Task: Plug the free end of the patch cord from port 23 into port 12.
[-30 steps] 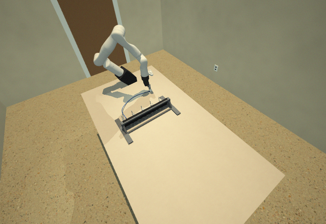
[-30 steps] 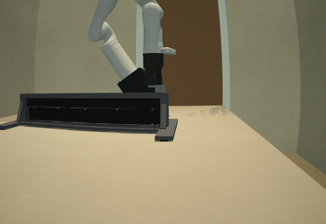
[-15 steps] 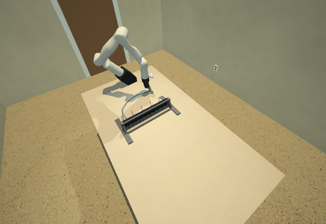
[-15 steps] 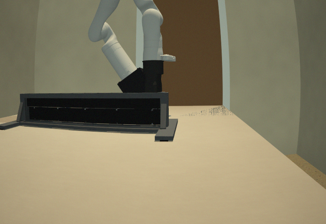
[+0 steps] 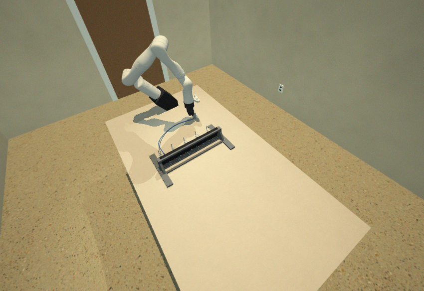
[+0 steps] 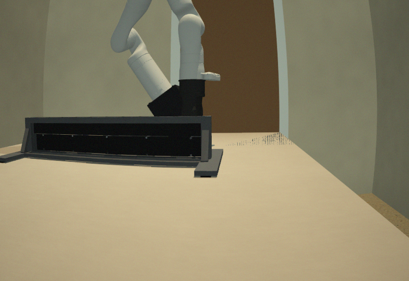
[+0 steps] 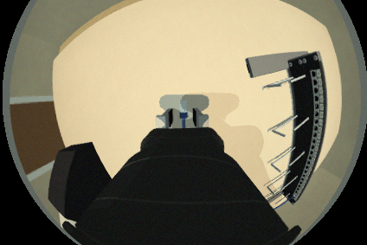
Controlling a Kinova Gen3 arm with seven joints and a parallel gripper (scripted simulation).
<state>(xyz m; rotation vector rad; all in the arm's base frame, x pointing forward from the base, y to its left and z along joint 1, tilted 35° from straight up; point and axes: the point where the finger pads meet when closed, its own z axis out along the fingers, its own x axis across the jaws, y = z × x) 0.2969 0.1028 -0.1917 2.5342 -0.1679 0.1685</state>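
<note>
My hand is 2 cm above the plug and 1 cm to the right of it.
</note>
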